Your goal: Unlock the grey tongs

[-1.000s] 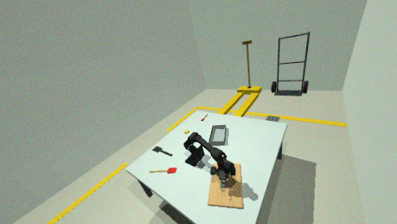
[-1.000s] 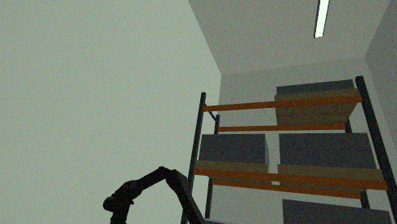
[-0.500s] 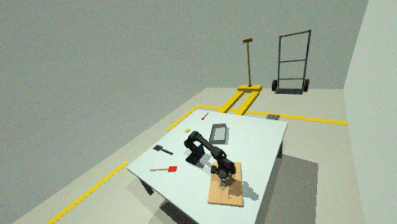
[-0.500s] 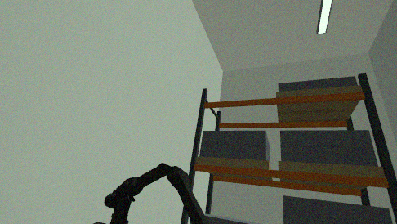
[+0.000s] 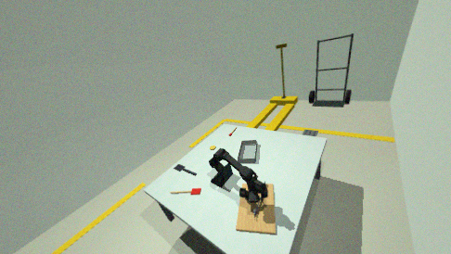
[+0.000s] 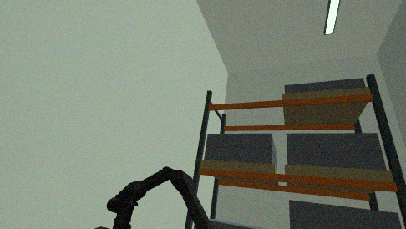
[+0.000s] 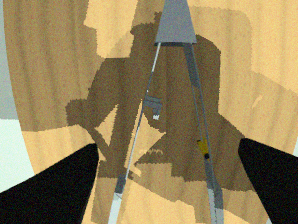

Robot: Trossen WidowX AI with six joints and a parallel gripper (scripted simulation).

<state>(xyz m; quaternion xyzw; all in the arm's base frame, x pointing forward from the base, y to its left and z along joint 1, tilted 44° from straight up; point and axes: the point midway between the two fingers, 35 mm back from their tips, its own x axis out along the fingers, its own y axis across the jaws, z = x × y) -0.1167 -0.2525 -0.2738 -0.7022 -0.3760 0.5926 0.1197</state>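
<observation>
My gripper tip is 40 mm above the wooden board. Round my gripper tip: red-headed tool 570 mm to the left, 140 mm behind, 40 mm below; then grey roasting tin 500 mm ahead, 330 mm to the left, 20 mm below; then black tool 840 mm to the left, 40 mm below, 40 mm ahead.
</observation>
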